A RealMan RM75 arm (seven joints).
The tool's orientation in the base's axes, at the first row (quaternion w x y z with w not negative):
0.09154, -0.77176, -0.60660, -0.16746
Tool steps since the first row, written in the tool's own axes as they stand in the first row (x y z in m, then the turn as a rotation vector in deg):
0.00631, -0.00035, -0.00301, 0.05, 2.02, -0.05
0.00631, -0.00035, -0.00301, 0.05, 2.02, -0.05
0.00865, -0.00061, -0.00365, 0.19, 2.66, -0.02
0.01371, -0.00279, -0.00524, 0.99, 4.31, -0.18
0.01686, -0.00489, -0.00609, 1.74, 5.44, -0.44
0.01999, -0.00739, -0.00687, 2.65, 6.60, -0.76
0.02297, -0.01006, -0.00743, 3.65, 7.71, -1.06
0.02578, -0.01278, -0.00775, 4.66, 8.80, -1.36
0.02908, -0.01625, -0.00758, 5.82, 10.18, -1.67
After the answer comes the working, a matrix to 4 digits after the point.
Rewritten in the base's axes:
0.00053, 0.00476, 0.00510, 1.96, -0.47, 0.19
0.00053, 0.00476, 0.00510, 1.96, -0.47, 0.19
0.00067, 0.00673, 0.00654, 2.61, -0.49, 0.25
-0.00062, 0.01130, 0.00975, 4.35, -0.23, 0.80
-0.00212, 0.01438, 0.01157, 5.56, 0.08, 1.39
-0.00400, 0.01756, 0.01330, 6.82, 0.51, 2.09
-0.00605, 0.02073, 0.01475, 8.06, 1.03, 2.81
-0.00814, 0.02384, 0.01592, 9.28, 1.58, 3.53
-0.01078, 0.02774, 0.01677, 10.81, 2.18, 4.33

The tool's axes in the first row as the columns of a matrix, in the base's axes (rounded; the answer above uses it unrounded):
0.2080, 0.9670, 0.1474
0.9056, -0.2473, 0.3445
0.3695, 0.0619, -0.9272

